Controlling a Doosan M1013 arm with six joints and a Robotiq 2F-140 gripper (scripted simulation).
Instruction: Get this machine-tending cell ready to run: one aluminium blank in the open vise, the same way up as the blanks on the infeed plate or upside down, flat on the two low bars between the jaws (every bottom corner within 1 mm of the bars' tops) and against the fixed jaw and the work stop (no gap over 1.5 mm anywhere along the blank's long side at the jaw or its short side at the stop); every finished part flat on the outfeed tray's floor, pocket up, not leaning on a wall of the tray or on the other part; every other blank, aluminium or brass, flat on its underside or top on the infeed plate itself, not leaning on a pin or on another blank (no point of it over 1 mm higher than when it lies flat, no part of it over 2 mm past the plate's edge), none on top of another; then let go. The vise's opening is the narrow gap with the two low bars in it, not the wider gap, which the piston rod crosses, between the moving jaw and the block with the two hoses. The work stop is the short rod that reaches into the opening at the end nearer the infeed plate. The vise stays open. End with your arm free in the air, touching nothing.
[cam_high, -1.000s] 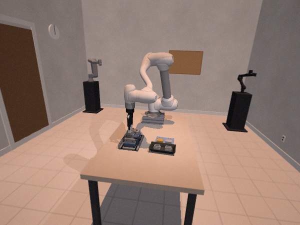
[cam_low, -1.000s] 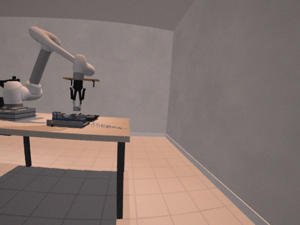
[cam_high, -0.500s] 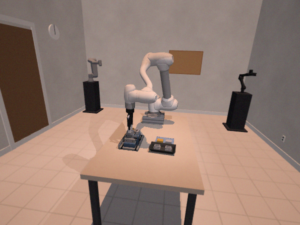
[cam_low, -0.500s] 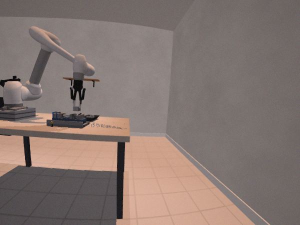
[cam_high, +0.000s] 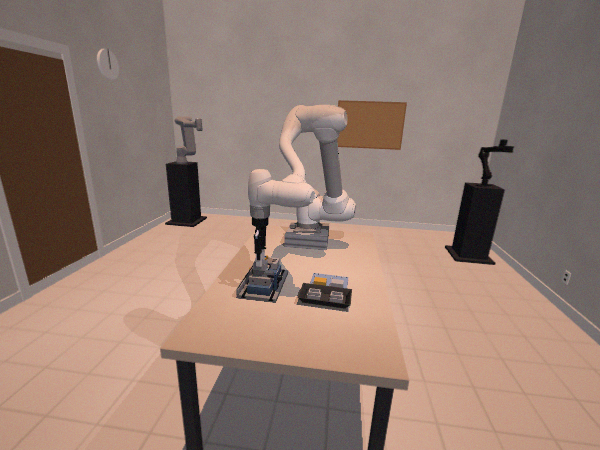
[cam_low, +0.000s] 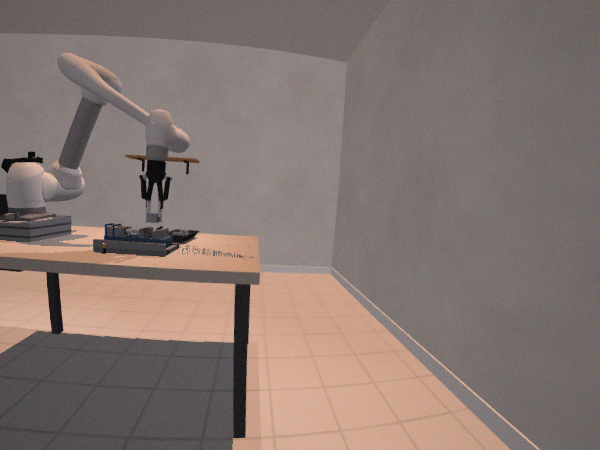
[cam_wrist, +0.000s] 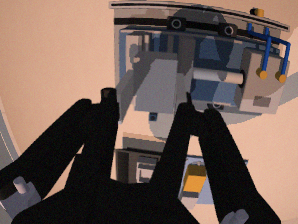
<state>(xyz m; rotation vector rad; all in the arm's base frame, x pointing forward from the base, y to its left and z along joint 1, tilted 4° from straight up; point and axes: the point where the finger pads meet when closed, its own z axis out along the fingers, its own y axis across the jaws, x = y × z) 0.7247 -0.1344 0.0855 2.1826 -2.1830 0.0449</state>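
My gripper is now 10 cm above the piston rod, 9 cm past it and 1 cm to the right of it. The rest, counted from my hand: vise 14 cm below, 7 cm behind, 1 cm to the left; brass blank 28 cm to the left, 15 cm below, 10 cm behind; grey aluminium blank 4 cm below.
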